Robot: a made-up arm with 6 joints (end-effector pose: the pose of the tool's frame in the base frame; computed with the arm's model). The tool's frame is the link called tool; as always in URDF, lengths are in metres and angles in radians. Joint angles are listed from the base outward.
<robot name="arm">
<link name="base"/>
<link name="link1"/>
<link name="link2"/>
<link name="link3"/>
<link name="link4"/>
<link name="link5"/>
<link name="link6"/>
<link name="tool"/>
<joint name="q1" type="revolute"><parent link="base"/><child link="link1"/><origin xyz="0 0 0.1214" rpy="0 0 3.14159"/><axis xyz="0 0 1"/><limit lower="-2.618" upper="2.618" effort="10" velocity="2.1"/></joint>
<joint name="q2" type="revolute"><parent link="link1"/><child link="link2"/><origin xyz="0 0 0" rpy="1.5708 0 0"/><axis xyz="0 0 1"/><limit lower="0" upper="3.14" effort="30" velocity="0.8"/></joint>
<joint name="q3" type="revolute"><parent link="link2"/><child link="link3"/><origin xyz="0.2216 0.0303 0" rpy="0 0 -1.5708"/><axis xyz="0 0 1"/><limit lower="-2.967" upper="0" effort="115" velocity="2.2"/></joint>
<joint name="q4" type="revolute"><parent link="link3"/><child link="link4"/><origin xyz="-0.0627 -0.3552 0" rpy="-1.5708 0 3.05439"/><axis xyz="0 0 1"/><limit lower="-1.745" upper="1.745" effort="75" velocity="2.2"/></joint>
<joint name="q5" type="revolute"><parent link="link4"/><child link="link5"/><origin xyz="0 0 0" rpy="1.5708 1.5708 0"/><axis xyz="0 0 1"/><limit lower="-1.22" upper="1.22" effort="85" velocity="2.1"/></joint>
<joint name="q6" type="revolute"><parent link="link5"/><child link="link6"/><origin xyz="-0.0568 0 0" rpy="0 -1.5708 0"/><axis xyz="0 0 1"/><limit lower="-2.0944" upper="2.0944" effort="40" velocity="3.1"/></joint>
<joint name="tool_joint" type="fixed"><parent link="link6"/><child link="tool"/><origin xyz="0 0 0" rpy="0 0 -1.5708"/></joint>
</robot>
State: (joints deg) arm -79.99 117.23 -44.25 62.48 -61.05 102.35
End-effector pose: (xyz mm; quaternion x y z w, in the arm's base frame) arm 12.9 -326.6 -33.6 0.6299 -0.5018 -0.0601 0.5898
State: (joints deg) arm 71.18 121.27 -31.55 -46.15 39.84 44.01
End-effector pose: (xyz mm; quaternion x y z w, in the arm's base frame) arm 84.3 166.0 -105.6 0.5582 -0.7689 0.3113 0.0195
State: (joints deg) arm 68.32 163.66 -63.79 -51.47 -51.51 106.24
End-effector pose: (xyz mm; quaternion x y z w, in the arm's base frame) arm 58.8 242.1 -243.6 0.0932 -0.9067 -0.3659 0.1880
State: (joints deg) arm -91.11 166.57 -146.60 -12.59 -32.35 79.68
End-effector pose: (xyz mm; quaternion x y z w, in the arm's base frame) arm -5.6 -631.9 97.3 0.5785 0.1491 -0.1195 0.7930
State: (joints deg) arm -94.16 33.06 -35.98 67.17 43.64 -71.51
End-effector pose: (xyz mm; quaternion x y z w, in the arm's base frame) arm 19.7 -227.2 339.0 0.3242 0.6912 -0.3119 0.5656
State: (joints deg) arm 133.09 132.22 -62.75 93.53 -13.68 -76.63
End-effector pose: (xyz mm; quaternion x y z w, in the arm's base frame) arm -248.2 285.0 -95.7 -0.8096 0.5349 0.1749 0.1669
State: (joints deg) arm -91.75 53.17 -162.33 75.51 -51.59 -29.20
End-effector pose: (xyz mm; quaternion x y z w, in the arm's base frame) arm -33.6 310.2 659.5 -0.1279 -0.4902 -0.2499 0.8251
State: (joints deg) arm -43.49 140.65 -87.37 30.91 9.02 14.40
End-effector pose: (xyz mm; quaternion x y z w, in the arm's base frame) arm 354.9 -330.4 -55.7 0.6583 0.6928 0.0424 0.2913
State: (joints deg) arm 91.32 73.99 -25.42 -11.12 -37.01 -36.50
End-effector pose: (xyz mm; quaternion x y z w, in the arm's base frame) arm -13.6 305.8 111.0 -0.7097 0.2400 0.2978 0.5916
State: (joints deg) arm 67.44 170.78 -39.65 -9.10 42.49 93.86
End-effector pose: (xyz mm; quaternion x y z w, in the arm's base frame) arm -1.3 -19.1 -193.3 -0.0991 -0.7690 0.6239 0.0983
